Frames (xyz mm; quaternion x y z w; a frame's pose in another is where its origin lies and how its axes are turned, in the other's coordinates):
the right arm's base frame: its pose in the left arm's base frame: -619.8 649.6 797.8 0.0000 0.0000 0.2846 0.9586
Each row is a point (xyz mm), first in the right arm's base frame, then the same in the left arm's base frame.
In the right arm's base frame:
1: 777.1 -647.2 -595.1
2: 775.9 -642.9 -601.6
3: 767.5 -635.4 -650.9
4: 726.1 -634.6 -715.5
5: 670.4 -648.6 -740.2
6: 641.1 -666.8 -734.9
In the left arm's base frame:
1: 384.6 531.3 202.7
2: 381.2 534.3 196.2
3: 370.1 536.0 146.9
4: 335.0 514.0 82.3
5: 295.9 471.9 57.6
6: 281.3 440.7 62.9

